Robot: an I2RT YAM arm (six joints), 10 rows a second.
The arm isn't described. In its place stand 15 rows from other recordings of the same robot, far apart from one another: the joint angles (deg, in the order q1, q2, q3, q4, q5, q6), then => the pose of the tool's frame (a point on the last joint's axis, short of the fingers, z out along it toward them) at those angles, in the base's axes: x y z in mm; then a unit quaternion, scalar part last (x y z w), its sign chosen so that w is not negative.
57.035 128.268 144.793 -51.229 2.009 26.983 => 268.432 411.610 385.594 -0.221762 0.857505 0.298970 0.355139
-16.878 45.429 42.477 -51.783 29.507 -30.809 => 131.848 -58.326 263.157 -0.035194 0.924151 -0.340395 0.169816
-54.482 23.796 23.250 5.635 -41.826 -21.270 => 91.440 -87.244 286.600 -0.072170 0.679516 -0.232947 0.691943
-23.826 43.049 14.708 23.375 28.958 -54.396 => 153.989 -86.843 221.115 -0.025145 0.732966 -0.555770 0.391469
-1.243 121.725 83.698 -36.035 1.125 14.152 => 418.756 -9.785 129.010 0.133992 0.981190 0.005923 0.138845
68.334 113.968 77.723 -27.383 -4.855 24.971 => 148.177 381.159 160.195 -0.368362 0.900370 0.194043 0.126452
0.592 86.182 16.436 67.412 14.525 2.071 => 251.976 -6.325 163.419 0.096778 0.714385 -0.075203 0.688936
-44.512 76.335 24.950 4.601 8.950 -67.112 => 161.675 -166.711 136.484 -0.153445 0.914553 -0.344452 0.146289
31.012 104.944 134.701 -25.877 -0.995 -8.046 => 325.651 196.485 549.675 -0.234207 0.641341 0.151258 0.714807
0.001 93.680 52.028 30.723 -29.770 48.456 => 362.881 17.683 239.072 0.156746 0.746804 0.433125 0.479706
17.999 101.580 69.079 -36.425 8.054 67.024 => 335.501 103.760 189.147 0.418573 0.886991 0.072373 0.181123
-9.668 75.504 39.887 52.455 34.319 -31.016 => 279.547 -67.983 305.146 0.127346 0.603460 -0.431583 0.658298
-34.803 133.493 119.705 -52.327 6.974 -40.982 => 406.625 -287.907 204.930 -0.040064 0.975803 -0.173817 0.126452
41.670 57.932 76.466 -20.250 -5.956 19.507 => 148.744 137.332 468.709 -0.173250 0.696331 0.386011 0.579744
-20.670 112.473 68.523 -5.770 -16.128 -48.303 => 386.064 -135.081 148.069 -0.268896 0.891139 -0.084471 0.355570
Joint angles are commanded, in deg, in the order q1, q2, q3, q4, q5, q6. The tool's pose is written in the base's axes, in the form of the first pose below.
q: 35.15 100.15 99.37 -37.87 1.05 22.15
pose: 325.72 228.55 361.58 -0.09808 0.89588 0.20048 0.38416
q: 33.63 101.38 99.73 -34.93 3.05 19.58
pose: 339.67 223.66 359.95 -0.09734 0.88774 0.17996 0.41239
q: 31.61 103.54 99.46 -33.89 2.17 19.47
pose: 355.70 217.33 345.16 -0.08675 0.89436 0.17371 0.40301
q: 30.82 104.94 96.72 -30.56 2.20 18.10
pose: 365.29 216.34 324.30 -0.09163 0.89696 0.16318 0.40054
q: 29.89 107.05 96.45 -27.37 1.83 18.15
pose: 378.27 216.11 312.39 -0.08493 0.89457 0.16541 0.40642
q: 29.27 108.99 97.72 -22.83 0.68 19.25
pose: 391.58 218.99 312.65 -0.07437 0.88021 0.18780 0.42946
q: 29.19 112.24 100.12 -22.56 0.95 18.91
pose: 403.77 224.89 302.73 -0.07552 0.88247 0.18247 0.42690
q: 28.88 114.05 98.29 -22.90 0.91 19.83
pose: 407.66 224.21 277.32 -0.06768 0.89874 0.17212 0.39758
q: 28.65 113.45 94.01 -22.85 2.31 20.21
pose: 401.84 217.91 257.01 -0.05916 0.91251 0.15044 0.37576
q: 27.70 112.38 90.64 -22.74 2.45 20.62
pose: 397.80 207.13 245.83 -0.04867 0.92067 0.14032 0.36097
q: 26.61 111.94 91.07 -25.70 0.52 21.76
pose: 397.37 198.71 247.57 -0.03763 0.92827 0.14773 0.33924
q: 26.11 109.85 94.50 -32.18 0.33 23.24
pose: 391.41 191.60 273.98 -0.02230 0.93183 0.14877 0.33024
